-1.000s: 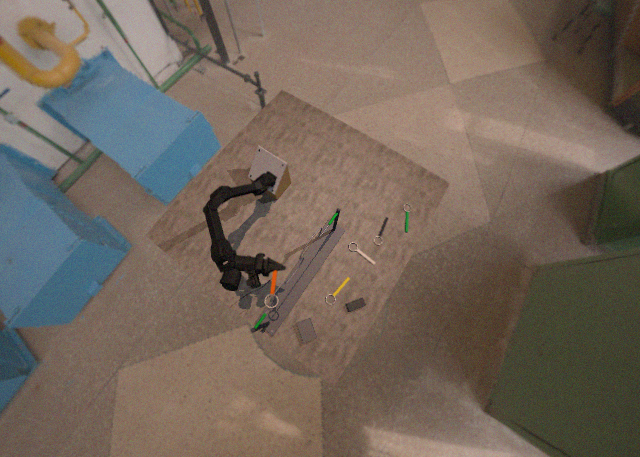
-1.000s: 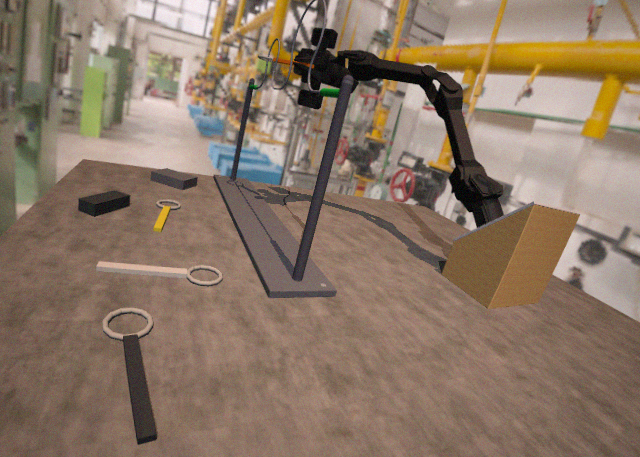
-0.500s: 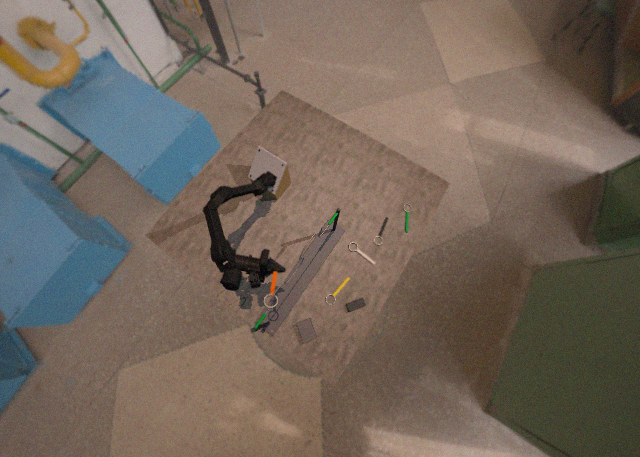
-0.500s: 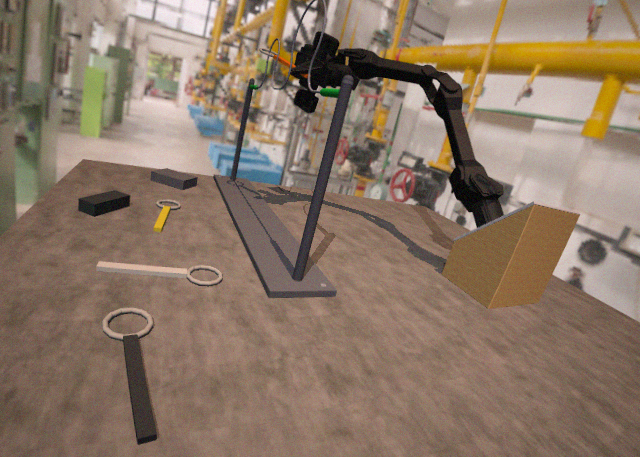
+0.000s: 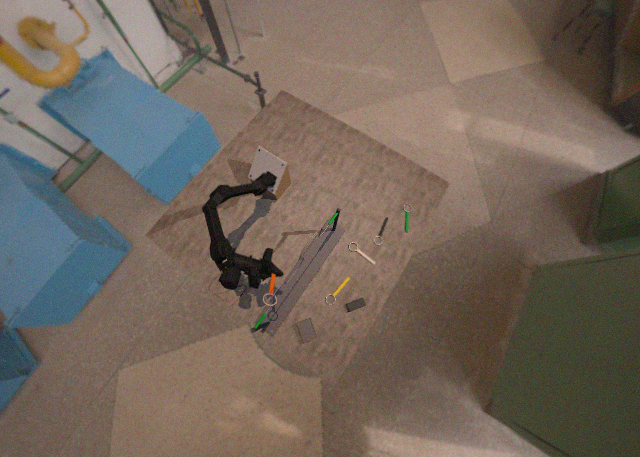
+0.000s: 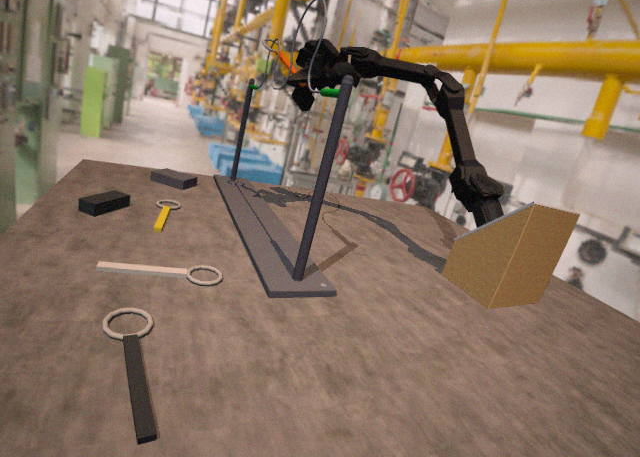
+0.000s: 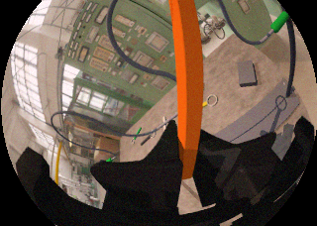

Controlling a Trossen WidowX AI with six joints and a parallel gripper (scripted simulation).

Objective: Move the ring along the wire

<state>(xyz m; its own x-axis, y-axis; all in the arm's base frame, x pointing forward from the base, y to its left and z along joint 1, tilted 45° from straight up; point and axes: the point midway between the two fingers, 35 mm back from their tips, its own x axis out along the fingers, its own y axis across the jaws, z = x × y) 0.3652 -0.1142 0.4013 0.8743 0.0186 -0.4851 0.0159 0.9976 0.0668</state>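
The orange-handled ring lies 1 cm ahead of my gripper tip, 7 cm to the right of it and 6 cm above it. Round my gripper tip: yellow-handled ring (22 cm ahead, 8 cm to the left, 31 cm below); then dark-handled ring (24 cm ahead, 49 cm to the left, 31 cm below); then cream-handled ring (20 cm ahead, 33 cm to the left, 31 cm below).
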